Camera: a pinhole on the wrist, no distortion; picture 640 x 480 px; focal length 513.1 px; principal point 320.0 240.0 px. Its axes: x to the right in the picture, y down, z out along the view. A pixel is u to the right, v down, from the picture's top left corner.
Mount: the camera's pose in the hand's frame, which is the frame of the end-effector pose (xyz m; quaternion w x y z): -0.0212 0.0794 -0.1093 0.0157 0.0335 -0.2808 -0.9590
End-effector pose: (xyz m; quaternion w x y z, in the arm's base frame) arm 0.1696 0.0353 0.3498 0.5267 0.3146 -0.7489 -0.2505
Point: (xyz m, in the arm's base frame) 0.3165 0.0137 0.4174
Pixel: behind the camera
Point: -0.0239 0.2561 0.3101
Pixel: 476.2 400.9
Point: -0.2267 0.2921 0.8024
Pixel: 76.3 27.6
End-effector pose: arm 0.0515 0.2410 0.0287 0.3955 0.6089 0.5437 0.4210
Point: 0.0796 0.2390 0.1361
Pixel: 129.5 387.4
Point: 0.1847 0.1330 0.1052
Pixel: 463.9 422.9
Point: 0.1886 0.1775 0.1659
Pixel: 337.4 286.6
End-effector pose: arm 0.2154 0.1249 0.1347 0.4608 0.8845 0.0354 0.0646
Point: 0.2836 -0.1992 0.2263
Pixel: 204.3 275.9
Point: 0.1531 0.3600 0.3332
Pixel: behind the camera
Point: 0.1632 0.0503 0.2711
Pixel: 410.2 160.1
